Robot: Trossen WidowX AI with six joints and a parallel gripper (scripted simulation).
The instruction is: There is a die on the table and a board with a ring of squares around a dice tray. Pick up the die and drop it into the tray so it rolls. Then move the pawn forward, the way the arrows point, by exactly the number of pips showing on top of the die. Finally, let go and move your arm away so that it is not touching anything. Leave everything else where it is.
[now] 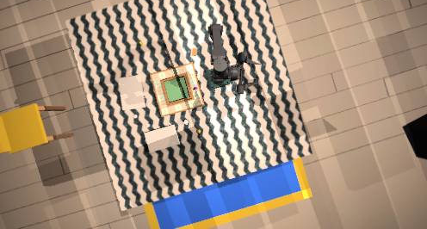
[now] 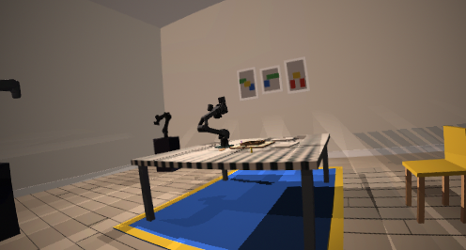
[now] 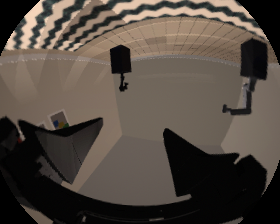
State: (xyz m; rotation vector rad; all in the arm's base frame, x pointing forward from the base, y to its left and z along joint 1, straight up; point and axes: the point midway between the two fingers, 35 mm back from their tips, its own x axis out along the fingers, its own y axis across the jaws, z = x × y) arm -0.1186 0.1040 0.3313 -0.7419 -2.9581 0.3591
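My gripper tip is now 46 cm short of the white die, 5 cm to the right of it and 33 cm above it. The rest, counted from my gripper tip: purple pawn 31 cm ahead, 12 cm to the right, 32 cm below.
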